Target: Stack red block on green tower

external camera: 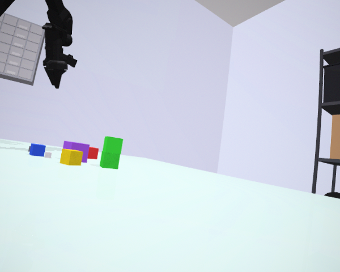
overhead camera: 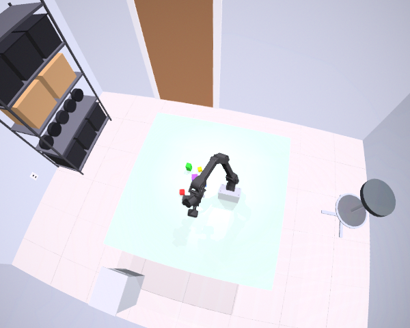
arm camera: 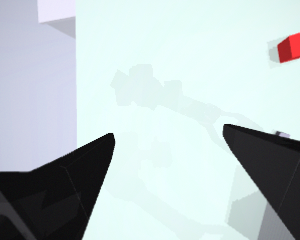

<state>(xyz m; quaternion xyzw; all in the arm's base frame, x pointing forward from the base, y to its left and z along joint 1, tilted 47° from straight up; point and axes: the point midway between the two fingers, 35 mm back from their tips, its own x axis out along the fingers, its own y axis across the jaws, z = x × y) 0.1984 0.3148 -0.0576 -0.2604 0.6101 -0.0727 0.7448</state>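
Right now the red block is 230 mm below my gripper tip, 170 mm to the right of it and 150 mm ahead of it. Round my gripper tip: blue block: 280 mm to the right, 230 mm below; purple block: 310 mm to the right, 220 mm below, 90 mm ahead; yellow block: 400 mm to the right, 230 mm below, 70 mm ahead.
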